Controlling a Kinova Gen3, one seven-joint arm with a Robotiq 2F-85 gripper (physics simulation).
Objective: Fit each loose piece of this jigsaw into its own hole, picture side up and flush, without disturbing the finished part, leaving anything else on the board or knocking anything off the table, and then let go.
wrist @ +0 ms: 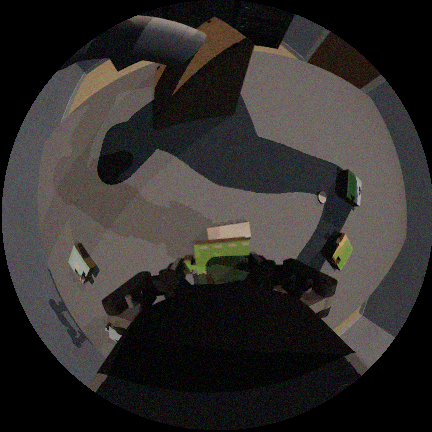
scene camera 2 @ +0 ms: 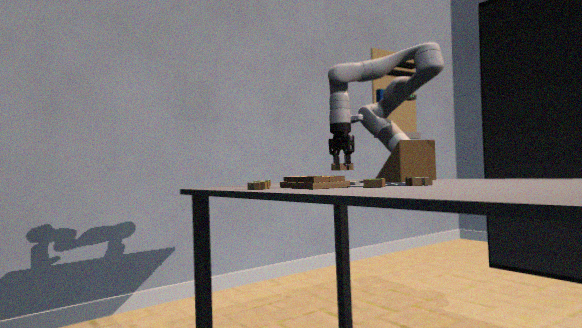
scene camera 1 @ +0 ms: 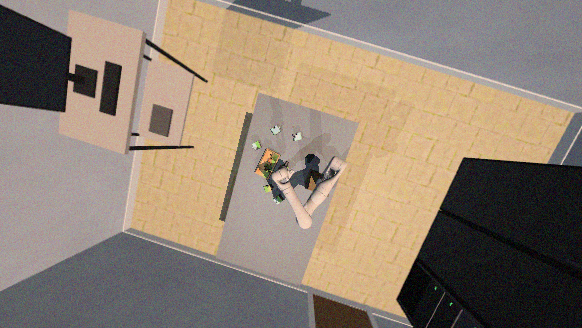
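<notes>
My gripper (scene camera 2: 342, 163) (wrist: 215, 263) is shut on a green jigsaw piece (scene camera 2: 342, 168) (wrist: 225, 247) and holds it above the table, clear of the board in height. The orange-rimmed board (scene camera 1: 270, 152) (scene camera 2: 320, 185) lies beneath and beside the gripper; the arm covers part of it in scene view 1. Loose pieces lie around it: a pale one (scene camera 1: 275, 129), another pale one (scene camera 1: 297, 136) (wrist: 81, 262), a green and white one (scene camera 1: 256, 145), a green-yellow one (scene camera 1: 267, 188) (wrist: 341, 251) and a dark green and white one (scene camera 1: 278, 199) (wrist: 353, 187). The holes are too small or hidden to tell.
A pale rectangular block (wrist: 229, 231) lies on the table (scene camera 1: 260, 235) close to the held piece in the wrist view. A small round disc (wrist: 322, 197) lies near the right-hand pieces. The arm's wooden base block (scene camera 2: 417, 160) (wrist: 207, 95) stands behind.
</notes>
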